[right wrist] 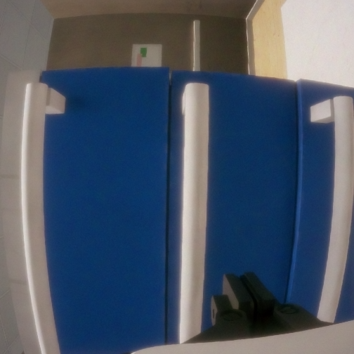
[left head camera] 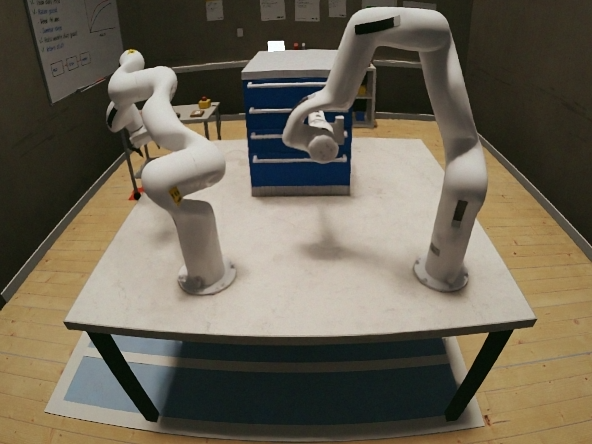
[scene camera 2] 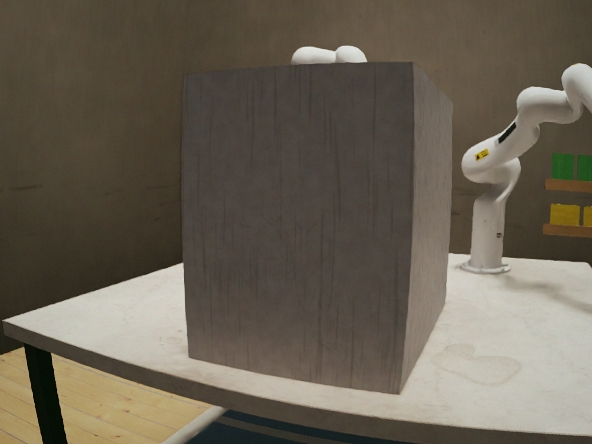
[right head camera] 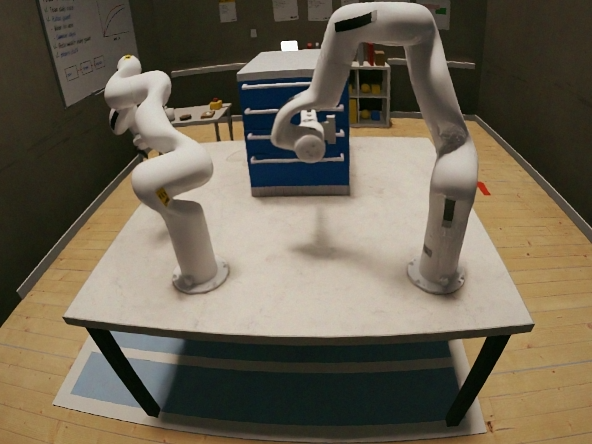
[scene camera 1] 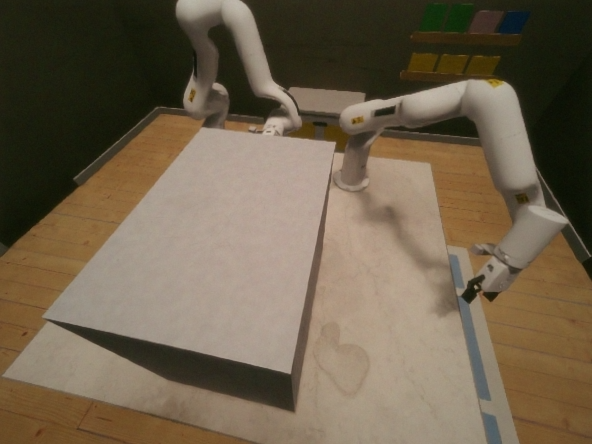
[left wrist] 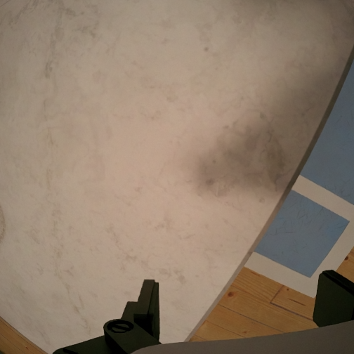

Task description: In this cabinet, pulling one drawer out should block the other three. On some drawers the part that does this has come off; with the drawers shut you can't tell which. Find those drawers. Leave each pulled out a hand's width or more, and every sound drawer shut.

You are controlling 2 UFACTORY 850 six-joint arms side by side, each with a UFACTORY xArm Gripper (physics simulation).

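The grey cabinet (left head camera: pixel 290 64) (right head camera: pixel 280 64) (scene camera 1: pixel 200 240) (scene camera 2: pixel 300 225) has four blue drawers with white bar handles. The top drawer (left head camera: pixel 285 95) (right wrist: pixel 105 200), second drawer (left head camera: pixel 265 121) (right wrist: pixel 250 175), third drawer (left head camera: pixel 262 146) (right wrist: pixel 315 175) and bottom drawer (left head camera: pixel 295 176) (right head camera: pixel 295 176) all look shut. My right gripper (right wrist: pixel 236 297) is shut and empty, in front of the second drawer, between the second handle (right wrist: pixel 195 200) and third handle (right wrist: pixel 342 175). The wrist hides it in the head views. My left gripper (scene camera 1: pixel 480 296) (left wrist: pixel 241 303) is open and empty, out by the table's edge, away from the cabinet.
The cabinet stands on the white table (left head camera: pixel 310 300) (right head camera: pixel 310 300) (scene camera 1: pixel 400 400). My right arm (left head camera: pixel 410 30) arches high and partly covers the drawer fronts in the head views. A side table (left head camera: pixel 200 111) and a shelf unit (right head camera: pixel 387 97) stand on the floor beyond the table.
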